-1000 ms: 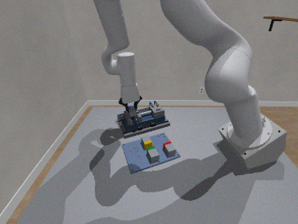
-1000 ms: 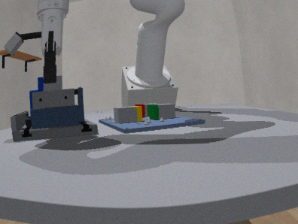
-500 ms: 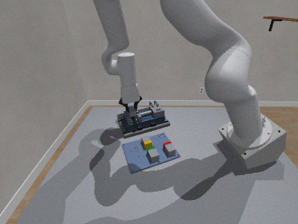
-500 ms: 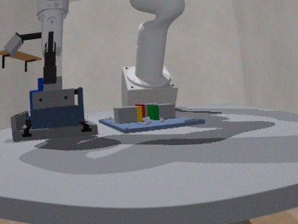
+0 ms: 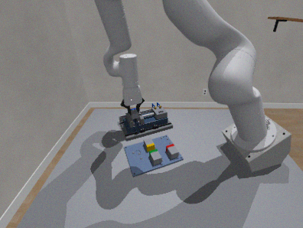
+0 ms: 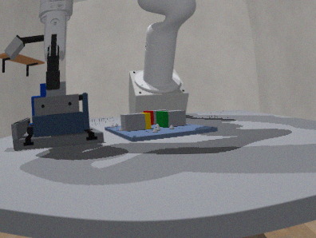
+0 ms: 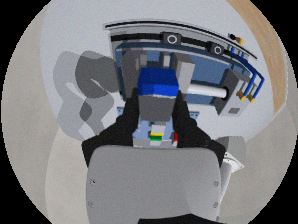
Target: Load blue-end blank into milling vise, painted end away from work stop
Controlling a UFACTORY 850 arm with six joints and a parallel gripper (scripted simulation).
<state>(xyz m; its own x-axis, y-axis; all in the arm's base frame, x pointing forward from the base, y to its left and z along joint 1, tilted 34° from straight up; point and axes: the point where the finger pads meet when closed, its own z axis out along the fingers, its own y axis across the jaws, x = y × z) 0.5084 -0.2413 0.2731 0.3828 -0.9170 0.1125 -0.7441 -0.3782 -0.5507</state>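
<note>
The milling vise lies 6 cm behind my hand, 3 cm to the right of it and 9 cm below it. Also, from my hand: green-ended blank (14 cm behind, 25 cm to the left, 10 cm below); yellow-ended blank (10 cm behind, 17 cm to the left, 10 cm below); plate (12 cm behind, 21 cm to the left, 13 cm below).
</note>
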